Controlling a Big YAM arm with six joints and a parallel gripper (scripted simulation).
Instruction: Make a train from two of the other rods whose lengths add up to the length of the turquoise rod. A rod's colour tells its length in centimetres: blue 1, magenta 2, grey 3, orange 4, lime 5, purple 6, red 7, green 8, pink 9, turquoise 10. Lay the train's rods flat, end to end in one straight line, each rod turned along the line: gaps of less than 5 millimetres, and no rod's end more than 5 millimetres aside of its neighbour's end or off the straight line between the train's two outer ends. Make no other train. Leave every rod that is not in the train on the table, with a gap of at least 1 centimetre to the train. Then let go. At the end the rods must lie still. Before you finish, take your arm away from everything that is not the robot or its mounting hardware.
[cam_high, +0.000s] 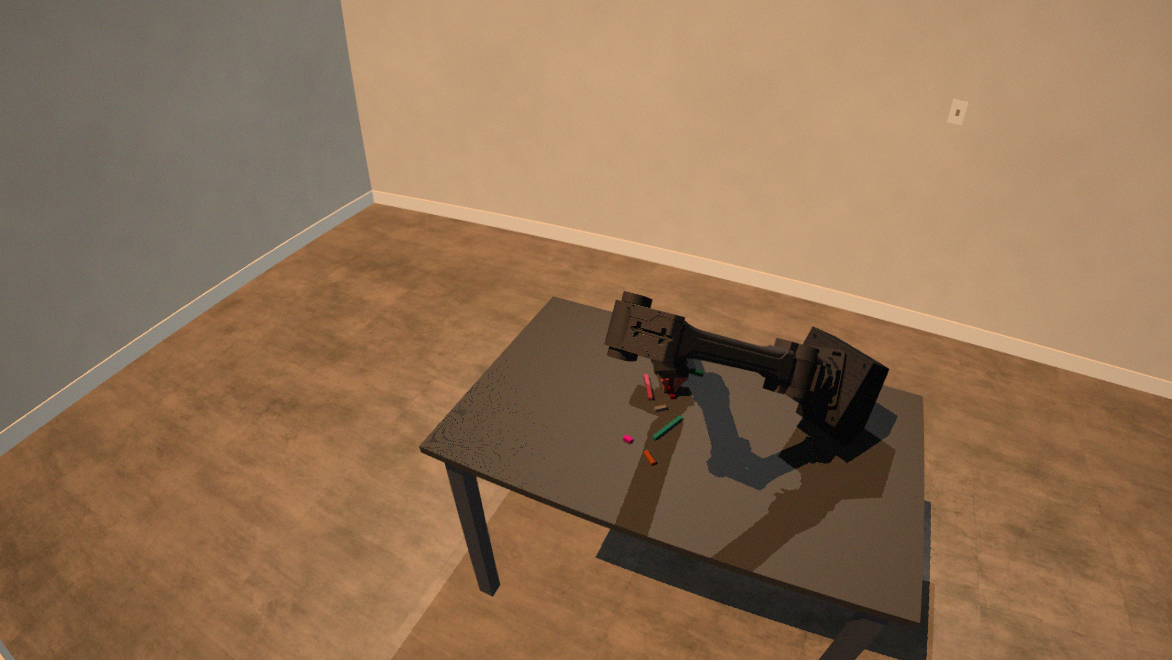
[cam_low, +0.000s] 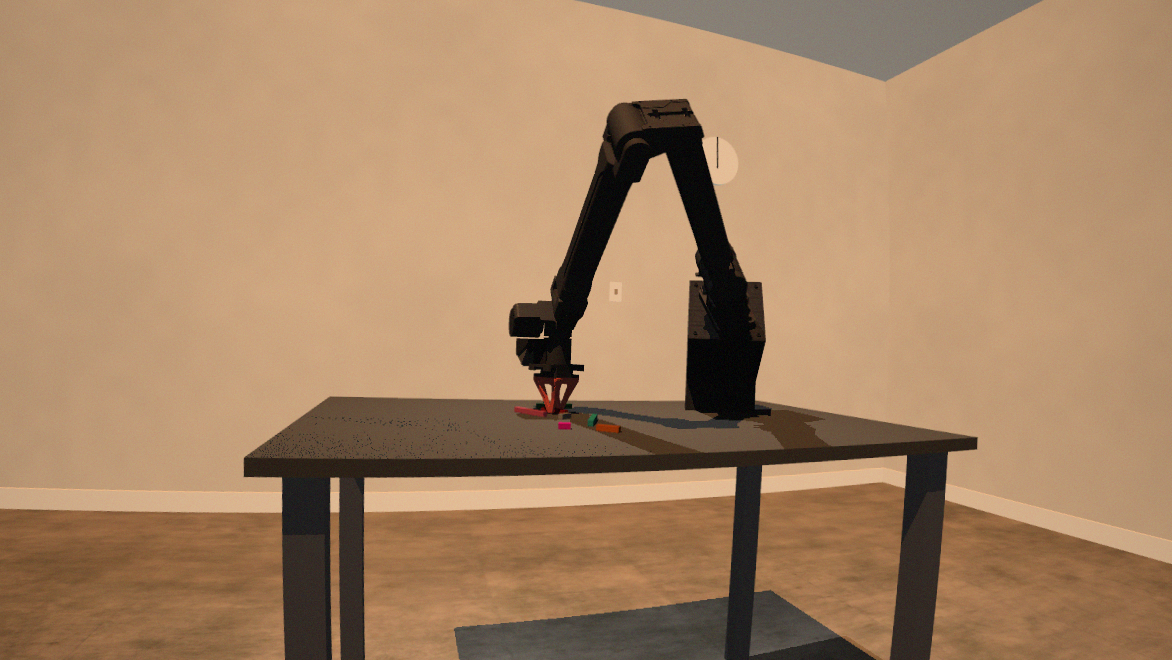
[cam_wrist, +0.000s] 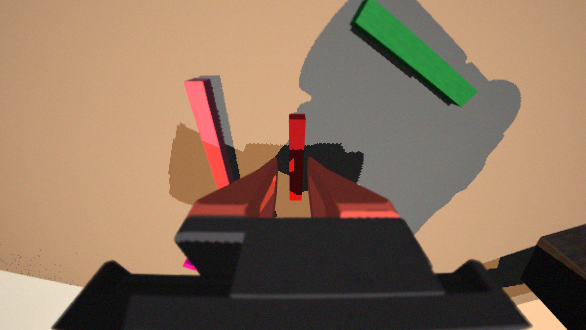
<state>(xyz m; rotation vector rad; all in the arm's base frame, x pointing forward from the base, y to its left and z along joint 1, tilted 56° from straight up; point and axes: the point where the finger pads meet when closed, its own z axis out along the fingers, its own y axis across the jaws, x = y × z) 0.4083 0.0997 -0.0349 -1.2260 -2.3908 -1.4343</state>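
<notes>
Now: hand right at the red rod. Also, from my hand: grey rod 20 mm behind, 70 mm to the left; green rod 100 mm to the right; pink rod 50 mm ahead, 30 mm to the left.
</notes>
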